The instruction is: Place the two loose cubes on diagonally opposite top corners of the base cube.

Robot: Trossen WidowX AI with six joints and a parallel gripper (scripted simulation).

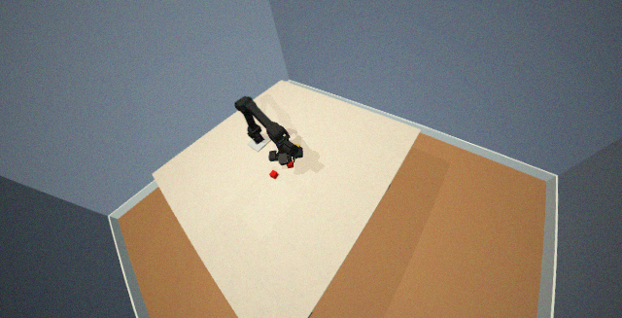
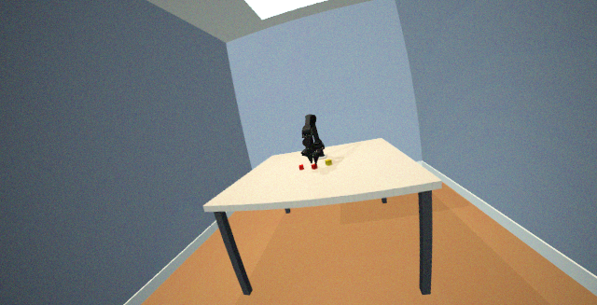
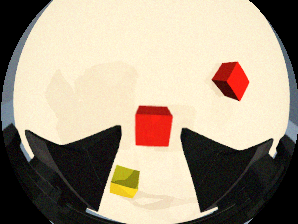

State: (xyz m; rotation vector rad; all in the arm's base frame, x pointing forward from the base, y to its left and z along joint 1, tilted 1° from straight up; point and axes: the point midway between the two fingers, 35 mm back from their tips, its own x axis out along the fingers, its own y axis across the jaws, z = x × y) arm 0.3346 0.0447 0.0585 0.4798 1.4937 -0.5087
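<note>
Right now my gripper tip is 100 mm to the right of the yellow cube, 70 mm past it and 20 mm above it.
</note>
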